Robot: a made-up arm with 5 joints.
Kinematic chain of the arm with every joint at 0, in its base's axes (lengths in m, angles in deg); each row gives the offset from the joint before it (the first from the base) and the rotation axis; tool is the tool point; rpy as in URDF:
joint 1: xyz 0 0 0.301 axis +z
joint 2: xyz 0 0 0 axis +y
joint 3: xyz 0.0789 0 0.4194 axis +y
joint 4: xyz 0.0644 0 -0.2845 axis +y
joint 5: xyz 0.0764 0 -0.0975 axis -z
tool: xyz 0 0 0 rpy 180 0 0
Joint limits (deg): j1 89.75..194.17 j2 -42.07..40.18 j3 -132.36..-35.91 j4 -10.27..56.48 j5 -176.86..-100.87
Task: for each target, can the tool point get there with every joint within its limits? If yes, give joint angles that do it. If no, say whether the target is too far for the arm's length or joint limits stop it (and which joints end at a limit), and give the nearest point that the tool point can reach.
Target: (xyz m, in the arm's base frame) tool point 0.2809 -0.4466 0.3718
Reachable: no: joint limits stop it (at a limit: joint 1, joint 2, joint 3, joint 4) | nearest point -0.1707 -0.0431 0.6062 | short by 0.649 m
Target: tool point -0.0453 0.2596 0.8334
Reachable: yes | joints 99.90 -28.49 -63.16 14.12 -127.08
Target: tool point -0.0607 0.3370 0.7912
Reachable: yes | joints 100.21 -19.72 -68.19 29.15 -169.54
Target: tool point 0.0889 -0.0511 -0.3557
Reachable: no: joint limits stop it (at a limit: joint 1, joint 2, joint 3, joint 4) | nearest point 0.0014 0.3262 0.1677 | short by 0.651 m
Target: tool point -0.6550 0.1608 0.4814
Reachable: yes | joints 166.21 31.04 -85.94 15.72 -117.13
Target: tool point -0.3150 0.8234 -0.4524
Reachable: no: too far | nearest point -0.1886 0.4930 0.2046 | short by 0.746 m
